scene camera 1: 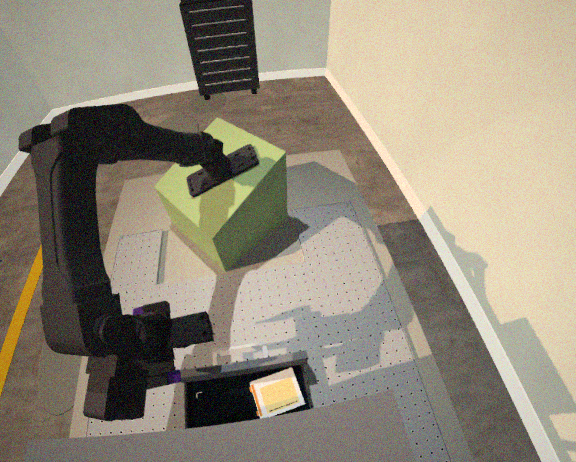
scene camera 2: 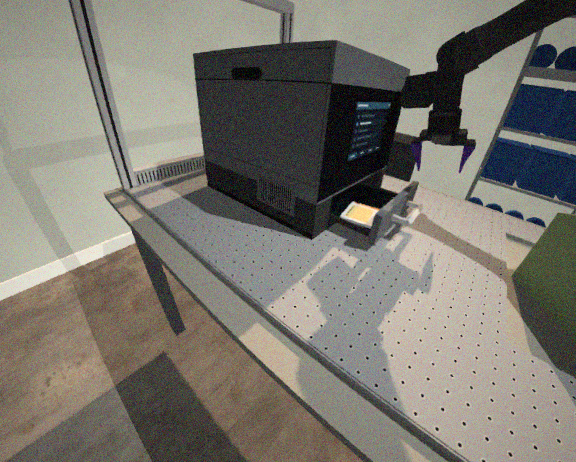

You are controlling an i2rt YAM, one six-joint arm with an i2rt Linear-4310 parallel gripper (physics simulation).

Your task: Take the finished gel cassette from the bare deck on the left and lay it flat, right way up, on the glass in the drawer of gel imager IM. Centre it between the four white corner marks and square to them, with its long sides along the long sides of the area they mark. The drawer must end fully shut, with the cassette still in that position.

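Frame: origin at the arm's base, x ahead, y left, z up, level; centimetres.
Seen in the pictures: gripper, fingertip midpoint: (scene camera 2: 438, 171); arm's base, origin of the base link: (scene camera 1: 222, 171).
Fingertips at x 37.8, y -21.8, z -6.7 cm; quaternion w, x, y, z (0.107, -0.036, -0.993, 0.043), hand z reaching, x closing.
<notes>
Offsets run from my fingertips to a thing's top centre. "pt": to the spot under its first point. Level surfaces: height alone.
The gel cassette {dy +17.3, dx +14.1, dz -9.3 cm} (scene camera 1: 277, 393) (scene camera 2: 360, 214), with a yellow gel face up and an orange edge, lies in the open drawer, at its right end in scene camera 1. It sits turned to the drawer's walls, close to the front panel {pt dy +13.4, dx +7.8, dz -4.5 cm} (scene camera 1: 245, 367) (scene camera 2: 395, 212). One white corner mark {pt dy +1.5, dx +9.0, dz -10.0 cm} (scene camera 1: 198, 395) shows on the dark drawer floor, apart from the cassette; the others cannot be made out. The drawer handle {pt dy +18.2, dx +5.4, dz -7.3 cm} (scene camera 1: 265, 351) (scene camera 2: 407, 217) faces outward. My gripper (scene camera 1: 156, 344) (scene camera 2: 440, 170) is open and empty, its purple fingers pointing down, beyond the handle in scene camera 2 and higher than the drawer.
Gel imager IM (scene camera 1: 225, 440) (scene camera 2: 265, 125) stands over the drawer, with a lit screen {pt dy +9.8, dx +17.8, dz +7.9 cm} (scene camera 2: 370, 131). A large green block (scene camera 1: 240, 150) (scene camera 2: 547, 280) stands on the perforated deck {dz -13.2 cm} (scene camera 1: 310, 280) (scene camera 2: 450, 360), under the arm's mounting plate (scene camera 1: 245, 159). A low flat panel {dz -13.3 cm} (scene camera 1: 137, 257) lies at the left in scene camera 1.
</notes>
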